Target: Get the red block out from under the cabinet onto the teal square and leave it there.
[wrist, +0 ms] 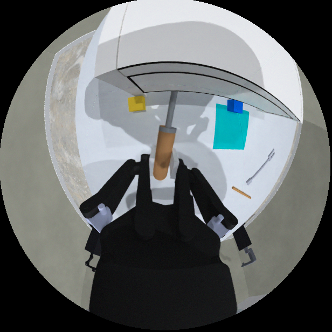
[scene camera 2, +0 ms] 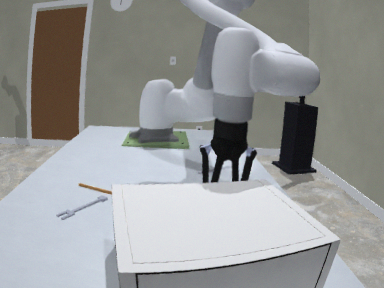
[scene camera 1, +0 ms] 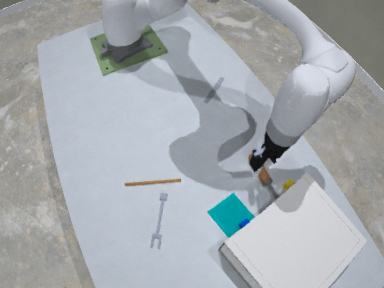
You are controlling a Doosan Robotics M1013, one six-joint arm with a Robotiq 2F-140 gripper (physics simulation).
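Frame: origin at the arm's base, x ahead, y left, z up, level; centimetres.
Seen in the pictures: gripper, fingertip midpoint: (scene camera 1: 258,170); arm's base, origin of the base link: (scene camera 2: 156,137) (scene camera 1: 126,44).
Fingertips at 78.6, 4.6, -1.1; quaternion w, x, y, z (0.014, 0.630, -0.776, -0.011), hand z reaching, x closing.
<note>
Offsets run from my fingertips to a thing's top centre, as dx, dy, dz. "spot": to the spot under its first point.
My gripper (scene camera 1: 258,164) (wrist: 162,152) is shut on the orange-brown handle of a grey metal rod tool @(+11.3, -5.6, +3.1) (scene camera 1: 264,175) (wrist: 164,150), in front of the cabinet. In the scene camera 2 view the fingertips are hidden behind the cabinet. The tool's grey shaft runs from the handle under the white cabinet @(+25.2, -10.9, +13.5) (scene camera 1: 300,235) (scene camera 2: 215,225) (wrist: 190,45), and its far end is hidden there. The teal square @(spot: +5.0, -16.1, +0.0) (scene camera 1: 230,212) (wrist: 230,130) lies on the table beside the cabinet's near edge. The red block does not show in any view.
A blue block @(+10.8, -15.4, +2.4) (scene camera 1: 244,223) (wrist: 235,106) is at the teal square's edge, close to the cabinet. A yellow block @(+10.3, +4.2, +2.4) (scene camera 1: 288,184) (wrist: 136,104) is on the shaft's other side, near the cabinet. An orange stick @(-16.6, -29.2, +0.6) (scene camera 1: 152,182) (scene camera 2: 95,188) (wrist: 241,192) and a grey forked tool @(-5.5, -34.3, +0.7) (scene camera 1: 159,220) (scene camera 2: 82,207) (wrist: 260,167) lie on the table.
</note>
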